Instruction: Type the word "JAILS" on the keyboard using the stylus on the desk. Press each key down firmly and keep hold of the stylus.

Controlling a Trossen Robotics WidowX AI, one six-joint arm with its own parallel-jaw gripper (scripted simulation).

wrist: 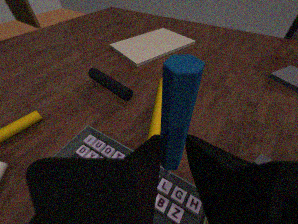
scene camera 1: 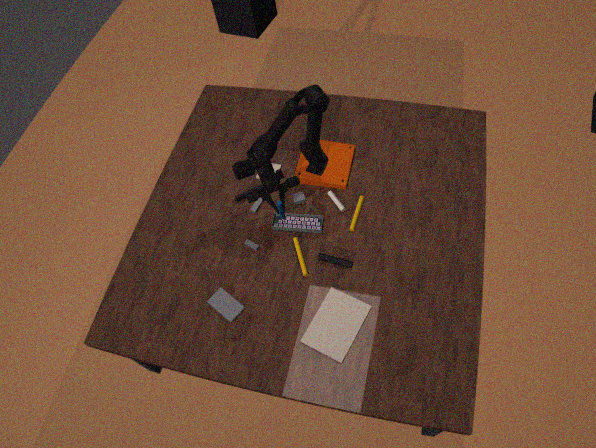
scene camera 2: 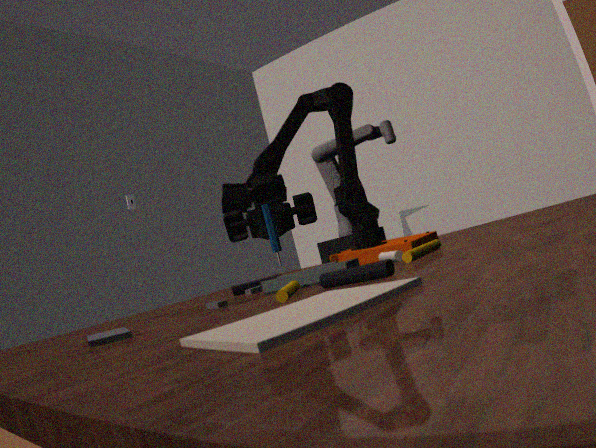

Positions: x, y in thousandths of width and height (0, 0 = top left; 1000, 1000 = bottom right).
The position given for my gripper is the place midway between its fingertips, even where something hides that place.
In view: my gripper (scene camera 2: 459, 526), a blue stylus (wrist: 612, 328), a white sheet (scene camera 2: 430, 747), a grey pad (scene camera 1: 378, 680) and a dark bar (scene camera 2: 640, 602).
The white sheet is seen too in the wrist view (wrist: 475, 221) and in scene camera 1 (scene camera 1: 566, 720). My gripper is seen too in the wrist view (wrist: 579, 627) and in scene camera 1 (scene camera 1: 472, 474).
